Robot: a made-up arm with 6 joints.
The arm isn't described. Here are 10 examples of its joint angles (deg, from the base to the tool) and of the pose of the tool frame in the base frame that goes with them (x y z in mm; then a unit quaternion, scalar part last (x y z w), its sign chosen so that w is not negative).
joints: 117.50 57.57 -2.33 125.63 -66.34 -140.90
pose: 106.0 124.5 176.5 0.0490 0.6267 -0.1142 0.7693
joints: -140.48 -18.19 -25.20 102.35 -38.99 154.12
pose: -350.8 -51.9 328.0 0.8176 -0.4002 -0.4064 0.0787
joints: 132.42 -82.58 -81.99 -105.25 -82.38 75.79
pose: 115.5 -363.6 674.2 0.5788 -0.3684 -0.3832 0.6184
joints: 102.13 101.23 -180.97 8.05 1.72 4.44
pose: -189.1 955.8 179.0 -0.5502 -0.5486 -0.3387 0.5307
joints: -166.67 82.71 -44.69 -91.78 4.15 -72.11
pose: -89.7 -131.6 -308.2 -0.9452 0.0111 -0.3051 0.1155
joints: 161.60 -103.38 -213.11 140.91 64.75 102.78
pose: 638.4 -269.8 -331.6 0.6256 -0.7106 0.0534 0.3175
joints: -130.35 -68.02 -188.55 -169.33 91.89 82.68
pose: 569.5 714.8 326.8 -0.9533 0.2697 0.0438 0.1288
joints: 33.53 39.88 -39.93 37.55 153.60 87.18
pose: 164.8 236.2 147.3 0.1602 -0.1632 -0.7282 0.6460
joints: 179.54 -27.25 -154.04 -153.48 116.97 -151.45
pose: 389.3 81.2 1061.5 0.0213 0.8575 0.2396 0.4549
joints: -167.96 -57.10 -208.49 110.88 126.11 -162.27
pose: 749.1 -24.0 374.0 -0.2355 -0.7815 0.5721 0.0807
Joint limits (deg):
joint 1: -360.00..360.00
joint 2: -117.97..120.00
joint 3: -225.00..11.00
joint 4: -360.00..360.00
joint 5: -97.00..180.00
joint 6: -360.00..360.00
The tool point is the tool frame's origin. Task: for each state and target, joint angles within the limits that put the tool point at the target. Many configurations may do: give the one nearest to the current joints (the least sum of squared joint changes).
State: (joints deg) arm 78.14 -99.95 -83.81 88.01 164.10 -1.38
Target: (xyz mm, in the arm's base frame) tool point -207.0 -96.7 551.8
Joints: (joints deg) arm 66.90 -87.18 -43.23 67.92 159.34 -1.38
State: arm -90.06 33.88 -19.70 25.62 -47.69 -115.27
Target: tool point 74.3 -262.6 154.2
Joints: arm -66.07 11.64 10.47 12.00 -67.04 -115.27
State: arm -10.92 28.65 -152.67 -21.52 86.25 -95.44
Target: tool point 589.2 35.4 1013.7
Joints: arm 6.68 21.50 -161.34 -19.63 69.10 -95.44
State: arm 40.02 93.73 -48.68 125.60 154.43 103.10
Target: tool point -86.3 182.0 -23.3
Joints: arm 54.90 84.85 -9.74 100.47 150.26 103.10
